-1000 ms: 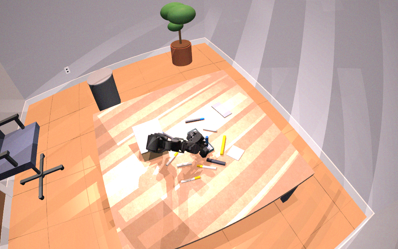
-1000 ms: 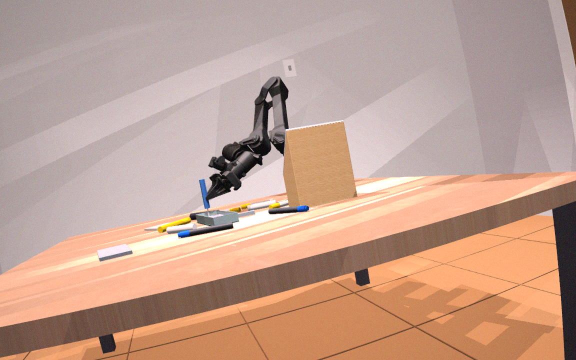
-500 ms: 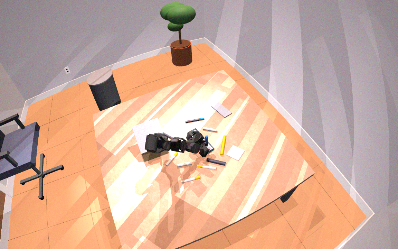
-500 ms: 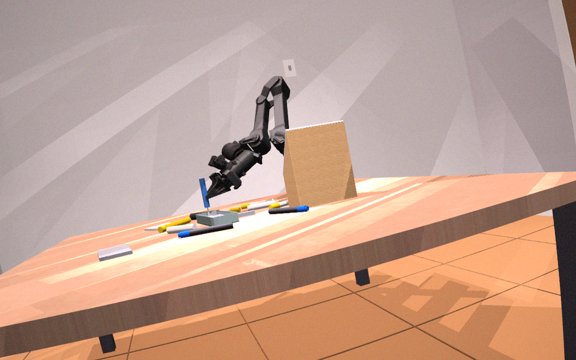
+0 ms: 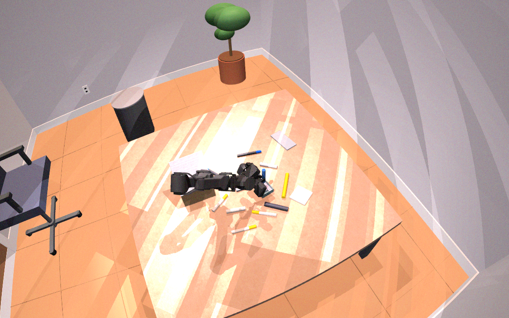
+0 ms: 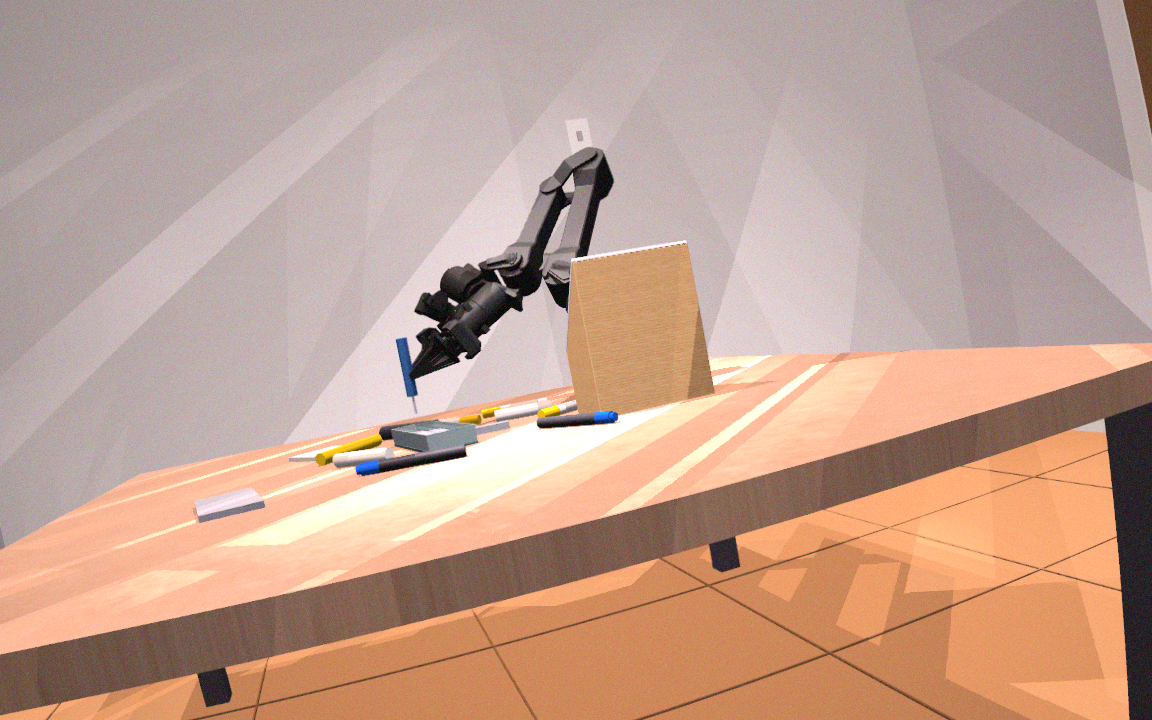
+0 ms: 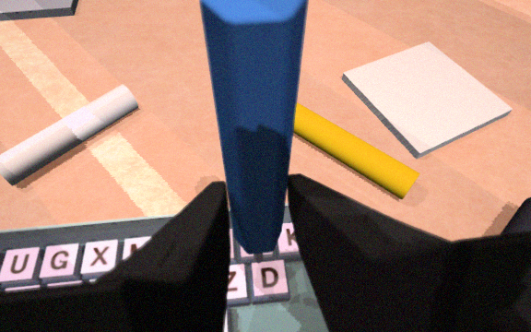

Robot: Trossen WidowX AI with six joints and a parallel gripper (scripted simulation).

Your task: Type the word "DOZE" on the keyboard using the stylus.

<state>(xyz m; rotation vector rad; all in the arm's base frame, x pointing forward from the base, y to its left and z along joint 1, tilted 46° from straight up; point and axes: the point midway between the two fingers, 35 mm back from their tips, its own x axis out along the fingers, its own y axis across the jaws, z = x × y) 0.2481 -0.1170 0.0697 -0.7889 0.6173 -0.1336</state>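
The yellow marker is 11 cm ahead of my gripper tip, 9 cm below it and 3 cm to the right of it. Also, from my gripper tip: dark pen: 12 cm to the right, 9 cm below; then blue stylus: 2 cm below; then white note: 15 cm ahead, 13 cm to the right, 10 cm below.
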